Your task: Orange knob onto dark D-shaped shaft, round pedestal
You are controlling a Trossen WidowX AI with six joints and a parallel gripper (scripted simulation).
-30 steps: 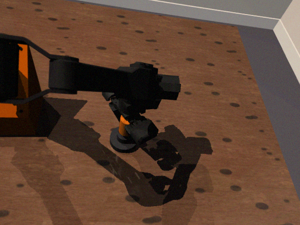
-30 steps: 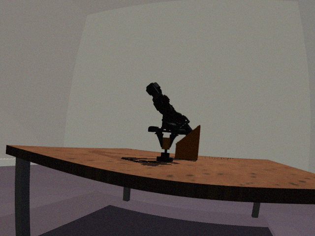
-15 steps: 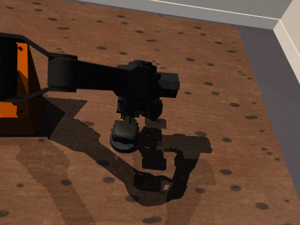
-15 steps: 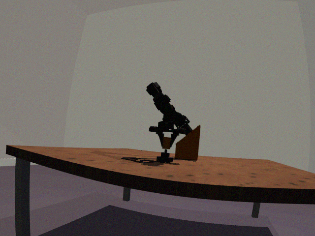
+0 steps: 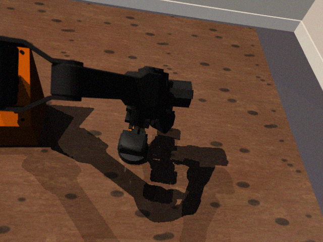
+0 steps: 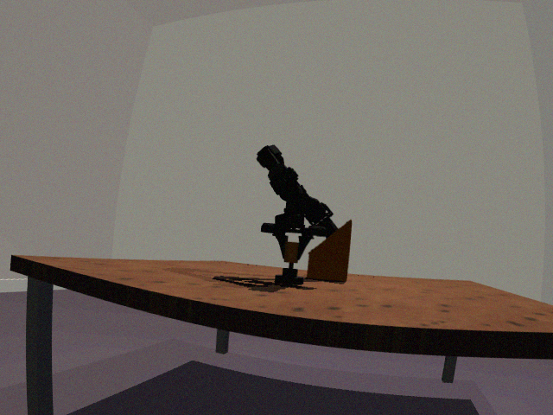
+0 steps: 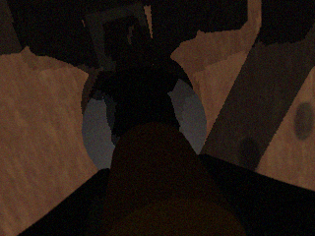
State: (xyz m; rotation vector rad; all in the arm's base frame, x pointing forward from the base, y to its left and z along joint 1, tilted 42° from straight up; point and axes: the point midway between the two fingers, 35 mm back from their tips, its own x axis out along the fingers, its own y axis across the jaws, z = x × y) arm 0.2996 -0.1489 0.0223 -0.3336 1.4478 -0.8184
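My gripper tip is now 20 mm below the knob. Round my gripper tip: dark pedestal: 40 mm below.
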